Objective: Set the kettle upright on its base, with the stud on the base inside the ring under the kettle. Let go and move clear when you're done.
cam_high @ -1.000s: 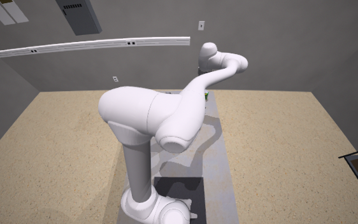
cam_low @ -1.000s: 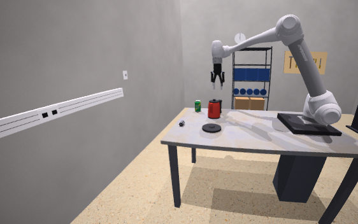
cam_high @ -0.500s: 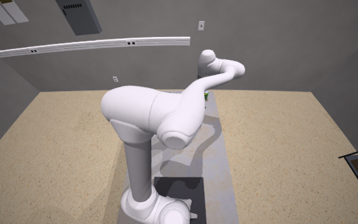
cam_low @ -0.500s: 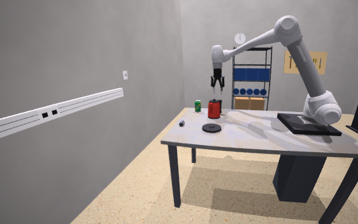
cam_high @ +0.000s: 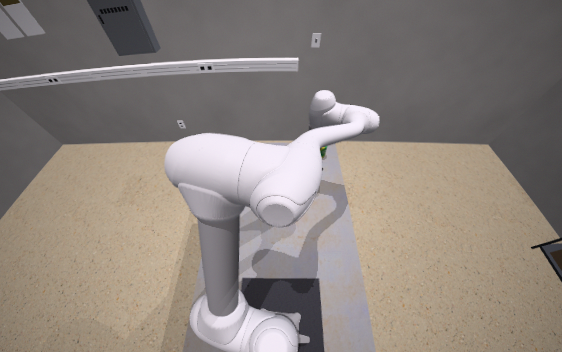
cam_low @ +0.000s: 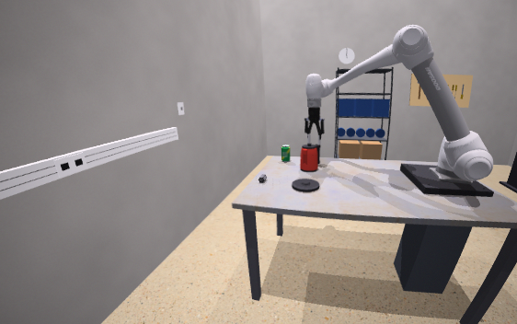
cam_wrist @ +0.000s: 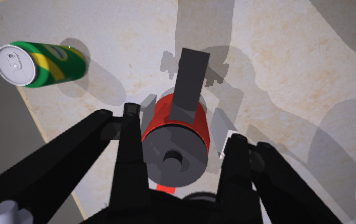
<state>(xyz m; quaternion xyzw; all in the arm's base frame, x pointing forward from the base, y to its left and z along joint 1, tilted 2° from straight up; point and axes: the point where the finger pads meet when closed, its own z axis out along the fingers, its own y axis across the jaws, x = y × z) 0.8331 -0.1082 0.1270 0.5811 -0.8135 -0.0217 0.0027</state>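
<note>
Right now the red kettle is 100 mm below my hand, 30 mm to the left of it and 10 mm ahead of it. The rest, counted from my hand: small dark object 320 mm to the left, 250 mm ahead, 170 mm below; green can 220 mm ahead, 130 mm below, 80 mm to the right; round black base 340 mm to the left, 180 mm below, 10 mm behind.
</note>
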